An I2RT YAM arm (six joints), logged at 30 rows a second.
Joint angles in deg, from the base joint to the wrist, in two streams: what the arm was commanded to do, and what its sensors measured. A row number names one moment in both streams.
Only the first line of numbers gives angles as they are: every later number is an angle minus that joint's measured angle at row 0.
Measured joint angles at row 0: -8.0 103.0 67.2 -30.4 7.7 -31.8
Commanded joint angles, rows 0 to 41: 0.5 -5.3 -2.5 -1.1 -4.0 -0.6; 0.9 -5.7 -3.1 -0.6 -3.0 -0.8; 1.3 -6.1 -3.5 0.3 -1.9 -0.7; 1.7 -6.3 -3.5 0.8 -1.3 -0.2; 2.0 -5.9 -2.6 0.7 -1.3 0.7; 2.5 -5.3 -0.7 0.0 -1.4 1.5; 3.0 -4.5 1.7 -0.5 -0.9 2.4; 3.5 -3.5 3.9 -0.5 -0.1 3.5; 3.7 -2.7 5.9 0.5 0.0 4.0; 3.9 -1.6 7.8 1.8 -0.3 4.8; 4.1 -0.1 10.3 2.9 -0.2 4.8; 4.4 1.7 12.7 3.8 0.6 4.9; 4.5 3.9 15.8 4.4 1.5 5.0; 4.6 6.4 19.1 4.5 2.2 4.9; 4.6 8.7 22.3 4.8 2.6 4.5; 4.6 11.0 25.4 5.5 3.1 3.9; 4.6 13.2 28.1 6.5 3.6 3.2; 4.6 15.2 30.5 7.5 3.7 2.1; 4.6 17.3 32.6 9.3 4.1 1.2; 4.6 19.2 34.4 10.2 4.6 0.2; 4.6 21.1 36.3 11.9 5.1 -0.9; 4.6 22.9 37.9 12.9 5.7 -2.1; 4.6 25.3 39.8 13.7 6.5 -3.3; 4.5 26.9 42.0 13.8 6.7 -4.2; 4.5 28.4 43.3 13.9 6.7 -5.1; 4.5 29.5 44.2 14.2 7.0 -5.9; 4.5 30.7 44.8 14.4 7.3 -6.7; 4.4 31.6 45.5 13.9 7.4 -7.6; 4.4 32.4 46.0 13.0 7.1 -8.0; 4.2 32.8 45.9 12.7 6.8 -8.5; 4.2 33.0 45.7 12.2 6.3 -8.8; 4.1 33.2 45.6 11.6 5.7 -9.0; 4.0 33.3 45.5 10.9 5.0 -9.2; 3.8 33.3 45.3 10.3 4.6 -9.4; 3.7 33.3 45.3 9.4 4.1 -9.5; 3.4 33.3 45.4 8.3 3.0 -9.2; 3.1 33.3 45.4 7.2 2.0 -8.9; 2.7 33.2 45.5 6.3 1.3 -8.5; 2.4 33.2 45.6 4.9 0.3 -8.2; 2.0 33.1 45.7 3.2 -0.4 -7.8; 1.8 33.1 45.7 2.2 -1.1 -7.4; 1.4 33.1 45.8 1.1 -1.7 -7.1
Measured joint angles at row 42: 3.0 32.6 44.6 8.0 2.1 -8.3
